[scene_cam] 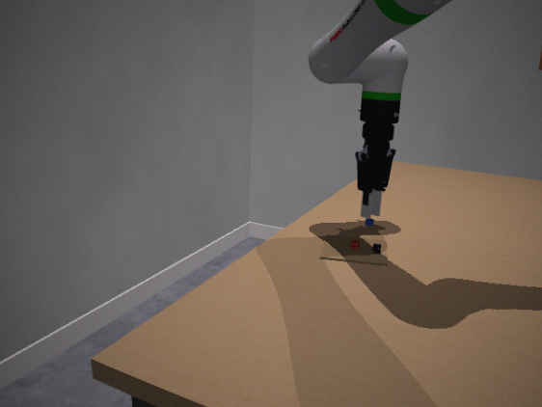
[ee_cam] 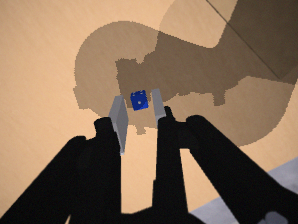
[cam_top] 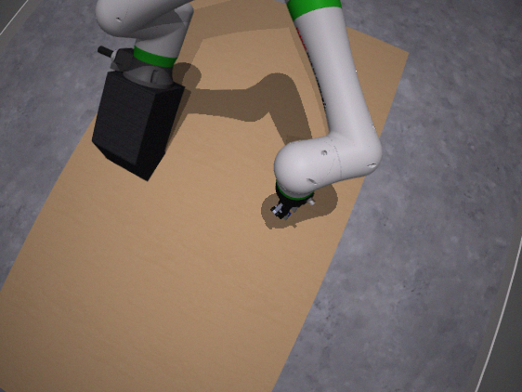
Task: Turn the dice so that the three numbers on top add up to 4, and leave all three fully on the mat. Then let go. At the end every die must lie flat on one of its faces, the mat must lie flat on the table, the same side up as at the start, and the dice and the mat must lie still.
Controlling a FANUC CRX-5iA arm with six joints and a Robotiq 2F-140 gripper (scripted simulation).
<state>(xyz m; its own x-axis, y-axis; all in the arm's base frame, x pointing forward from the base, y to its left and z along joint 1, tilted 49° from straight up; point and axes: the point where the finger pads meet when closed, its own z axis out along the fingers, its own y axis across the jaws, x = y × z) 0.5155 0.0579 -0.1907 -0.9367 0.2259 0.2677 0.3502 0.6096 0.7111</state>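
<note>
The blue die lies 50 mm below my hand. Round my hand: red die 180 mm to the left, 40 mm below, 30 mm behind; then black die 180 mm to the left, 80 mm behind, 40 mm below; then tan mat 180 mm to the left, 50 mm below, 30 mm behind.
</note>
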